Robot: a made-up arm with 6 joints.
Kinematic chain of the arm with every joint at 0, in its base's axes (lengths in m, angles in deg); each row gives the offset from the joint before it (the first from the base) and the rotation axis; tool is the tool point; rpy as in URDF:
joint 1: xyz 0 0 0.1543 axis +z
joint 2: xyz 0 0 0 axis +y
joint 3: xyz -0.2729 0 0.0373 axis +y
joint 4: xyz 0.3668 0 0.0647 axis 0.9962 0 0.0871
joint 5: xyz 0 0 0 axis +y
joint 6: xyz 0.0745 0 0.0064 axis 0.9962 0 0.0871
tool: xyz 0 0 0 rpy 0 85 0
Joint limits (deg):
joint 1: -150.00..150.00
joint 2: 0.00..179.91
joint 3: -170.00..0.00
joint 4: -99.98..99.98
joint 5: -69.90..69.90
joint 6: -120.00..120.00
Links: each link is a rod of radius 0.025 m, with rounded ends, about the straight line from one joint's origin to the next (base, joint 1, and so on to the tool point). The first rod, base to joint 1, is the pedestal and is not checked.
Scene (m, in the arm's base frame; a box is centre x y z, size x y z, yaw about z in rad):
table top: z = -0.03
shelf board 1: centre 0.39 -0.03 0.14 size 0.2 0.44 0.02 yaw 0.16
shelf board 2: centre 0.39 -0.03 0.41 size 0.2 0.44 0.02 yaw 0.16
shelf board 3: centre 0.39 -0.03 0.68 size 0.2 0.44 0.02 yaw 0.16
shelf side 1: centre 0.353 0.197 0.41 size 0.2 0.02 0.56 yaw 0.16
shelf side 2: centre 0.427 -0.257 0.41 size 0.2 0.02 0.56 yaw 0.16
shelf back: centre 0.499 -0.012 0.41 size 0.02 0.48 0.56 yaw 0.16
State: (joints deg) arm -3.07 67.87 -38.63 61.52 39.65 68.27
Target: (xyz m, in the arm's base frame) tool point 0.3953 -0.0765 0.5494
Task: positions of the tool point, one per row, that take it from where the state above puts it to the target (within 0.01 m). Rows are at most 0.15 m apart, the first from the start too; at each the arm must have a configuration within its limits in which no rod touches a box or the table.
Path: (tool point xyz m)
1: 0.2757 0.0112 0.2674
2: 0.2260 0.0039 0.2668
3: 0.1828 0.0010 0.2540
4: 0.2059 -0.0395 0.3517
5: 0.2058 -0.0794 0.4518
6: 0.1839 -0.1106 0.5494
7: 0.2477 -0.1148 0.5616
8: 0.3199 -0.1046 0.5618
9: 0.3953 -0.0765 0.5494

